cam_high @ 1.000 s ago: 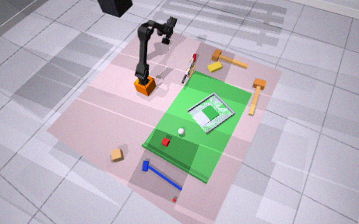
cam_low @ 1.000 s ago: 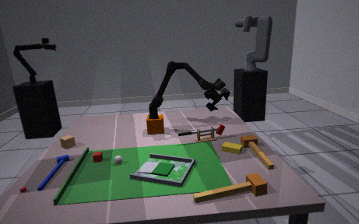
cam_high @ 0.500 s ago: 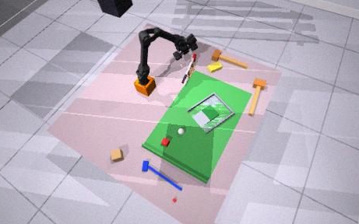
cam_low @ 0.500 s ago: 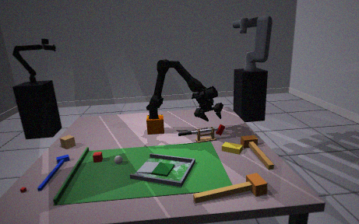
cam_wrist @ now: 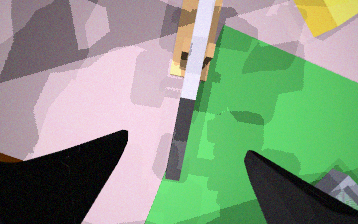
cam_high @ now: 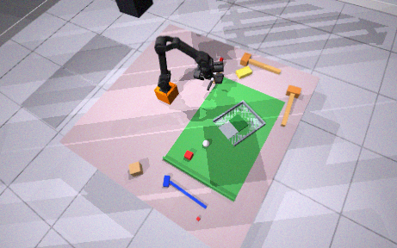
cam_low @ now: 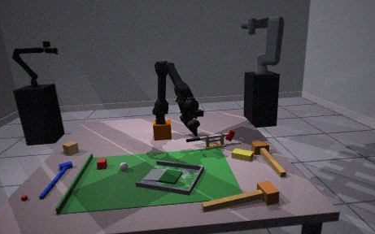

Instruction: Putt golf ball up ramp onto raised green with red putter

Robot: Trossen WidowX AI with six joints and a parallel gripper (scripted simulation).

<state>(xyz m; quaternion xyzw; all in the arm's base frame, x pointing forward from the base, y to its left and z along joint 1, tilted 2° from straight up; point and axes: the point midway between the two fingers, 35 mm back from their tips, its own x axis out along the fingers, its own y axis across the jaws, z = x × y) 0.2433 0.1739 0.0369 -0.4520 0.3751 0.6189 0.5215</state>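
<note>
The wooden stand is 20 mm behind my gripper tip, 120 mm to the left of it and 60 mm below it. From my gripper tip the other things lie so: white golf ball: 170 mm ahead, 380 mm to the right, 80 mm below; yellow block: 140 mm ahead, 240 mm to the left, 90 mm below; green mat: 240 mm ahead, 230 mm to the right, 100 mm below.
</note>
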